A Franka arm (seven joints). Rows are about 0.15 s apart.
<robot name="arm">
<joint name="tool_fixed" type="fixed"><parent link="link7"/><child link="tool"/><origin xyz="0 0 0.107" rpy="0 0 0"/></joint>
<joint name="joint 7" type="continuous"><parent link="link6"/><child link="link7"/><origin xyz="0.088 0 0" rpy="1.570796 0 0"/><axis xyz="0 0 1"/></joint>
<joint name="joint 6" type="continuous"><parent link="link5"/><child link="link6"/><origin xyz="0 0 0" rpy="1.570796 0 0"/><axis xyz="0 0 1"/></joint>
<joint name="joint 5" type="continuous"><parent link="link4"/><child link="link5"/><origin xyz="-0.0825 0.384 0" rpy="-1.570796 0 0"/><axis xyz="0 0 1"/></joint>
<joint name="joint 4" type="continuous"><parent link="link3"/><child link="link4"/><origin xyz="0.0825 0 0" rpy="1.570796 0 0"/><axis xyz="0 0 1"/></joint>
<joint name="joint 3" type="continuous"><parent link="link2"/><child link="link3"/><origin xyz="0 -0.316 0" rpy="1.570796 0 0"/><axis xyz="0 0 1"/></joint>
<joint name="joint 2" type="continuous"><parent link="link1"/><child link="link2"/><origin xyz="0 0 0" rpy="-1.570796 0 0"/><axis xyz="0 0 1"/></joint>
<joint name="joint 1" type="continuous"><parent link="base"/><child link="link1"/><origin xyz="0 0 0.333" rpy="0 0 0"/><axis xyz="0 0 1"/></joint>
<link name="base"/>
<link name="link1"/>
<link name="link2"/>
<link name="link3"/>
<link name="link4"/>
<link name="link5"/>
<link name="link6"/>
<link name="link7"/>
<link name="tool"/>
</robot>
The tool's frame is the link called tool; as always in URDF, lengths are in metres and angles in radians. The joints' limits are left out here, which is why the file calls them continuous.
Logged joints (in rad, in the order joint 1, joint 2, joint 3, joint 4, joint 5, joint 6, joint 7), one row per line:
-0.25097 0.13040 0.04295 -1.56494 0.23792 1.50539 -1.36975
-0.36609 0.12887 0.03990 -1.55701 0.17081 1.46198 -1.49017
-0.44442 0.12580 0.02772 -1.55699 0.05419 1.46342 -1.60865
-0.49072 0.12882 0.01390 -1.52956 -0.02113 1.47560 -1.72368
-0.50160 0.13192 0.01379 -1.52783 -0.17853 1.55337 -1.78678
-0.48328 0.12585 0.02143 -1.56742 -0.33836 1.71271 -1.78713
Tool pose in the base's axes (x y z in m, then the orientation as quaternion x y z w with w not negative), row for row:
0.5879 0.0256 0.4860 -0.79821 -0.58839 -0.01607 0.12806
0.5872 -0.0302 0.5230 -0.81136 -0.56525 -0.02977 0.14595
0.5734 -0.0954 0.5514 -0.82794 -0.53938 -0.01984 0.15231
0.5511 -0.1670 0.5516 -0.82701 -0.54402 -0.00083 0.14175
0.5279 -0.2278 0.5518 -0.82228 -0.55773 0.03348 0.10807
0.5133 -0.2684 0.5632 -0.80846 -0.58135 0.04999 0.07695
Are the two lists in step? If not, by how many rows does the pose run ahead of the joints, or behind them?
The pose runs 2 rows behind the joints: the pose in row i belongs to the joints in row i - 2.
